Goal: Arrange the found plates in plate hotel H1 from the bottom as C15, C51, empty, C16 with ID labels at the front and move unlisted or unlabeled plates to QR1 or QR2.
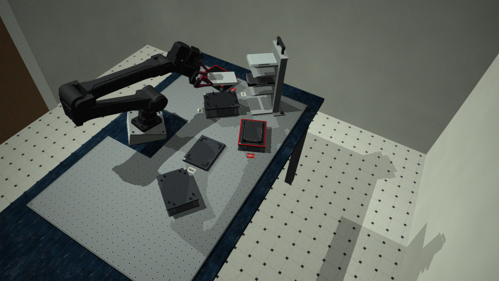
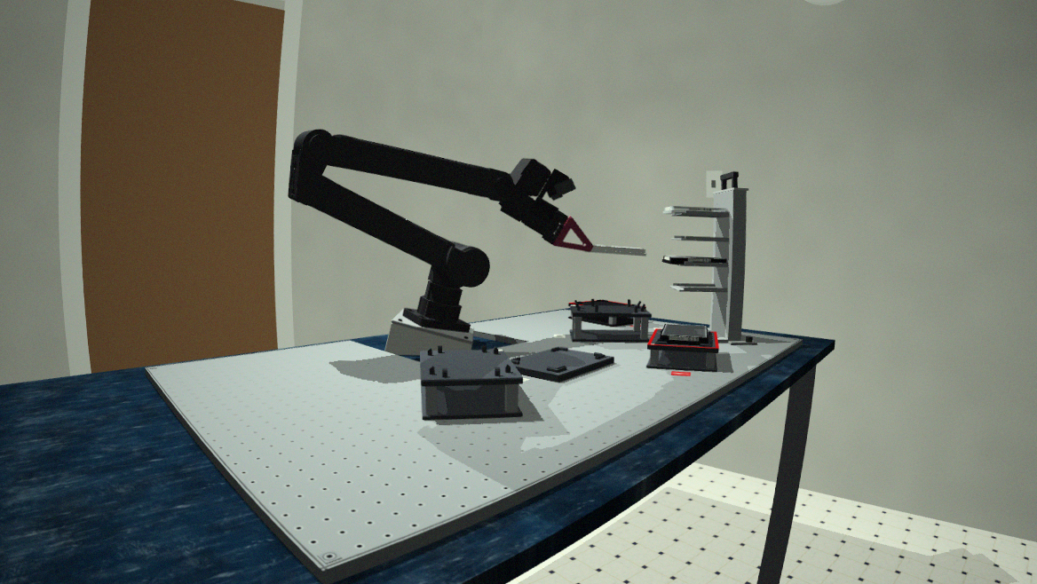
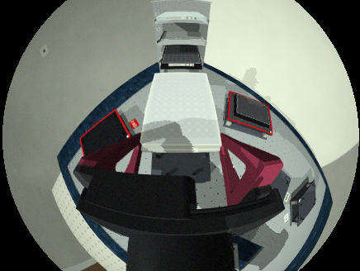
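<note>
Right now my hand is 30 mm short of the raised regrip nest RG, 40 mm to the right of it and 140 mm above it. Also, from my hand: quarantine nest QR1: 270 mm ahead, 30 mm to the right, 160 mm below; then plate hotel H1: 210 mm ahead, 230 mm to the left, 30 mm below; then quarantine nest QR2: 120 mm behind, 200 mm to the left, 160 mm below.
</note>
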